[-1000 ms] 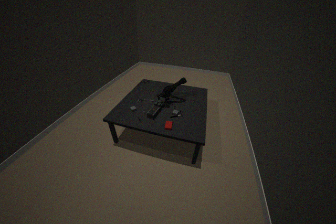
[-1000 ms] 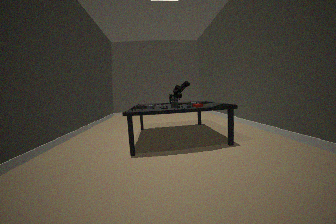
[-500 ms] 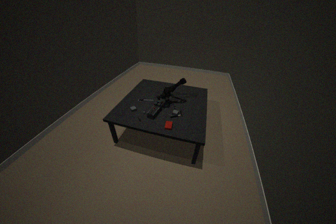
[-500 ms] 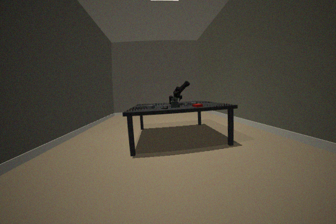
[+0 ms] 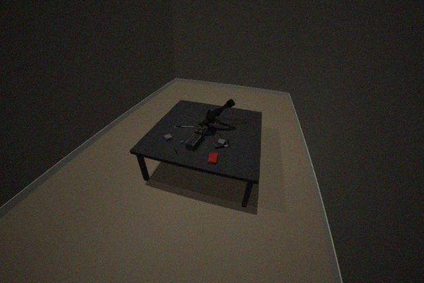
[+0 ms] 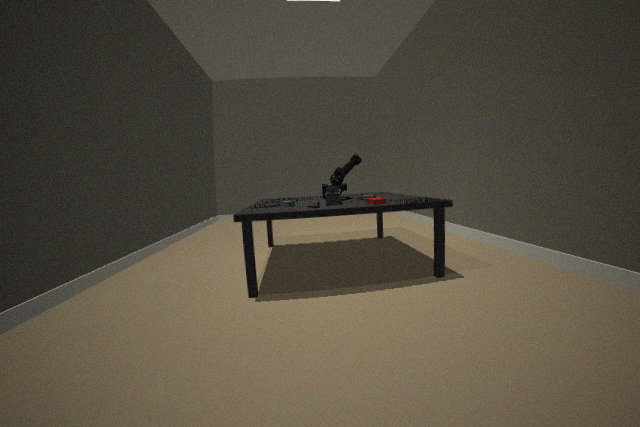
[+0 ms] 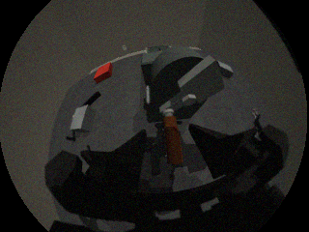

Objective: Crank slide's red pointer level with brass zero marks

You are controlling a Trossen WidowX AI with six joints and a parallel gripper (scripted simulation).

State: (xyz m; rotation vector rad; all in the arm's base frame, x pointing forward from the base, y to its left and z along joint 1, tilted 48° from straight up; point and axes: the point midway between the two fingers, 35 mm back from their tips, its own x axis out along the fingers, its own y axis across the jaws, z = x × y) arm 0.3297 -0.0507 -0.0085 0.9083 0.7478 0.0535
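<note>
The crank handle is 2 cm behind my gripper tip and 2 cm above it. Round my gripper tip: red pointer 15 cm ahead, 6 cm to the right, 4 cm above.
</note>
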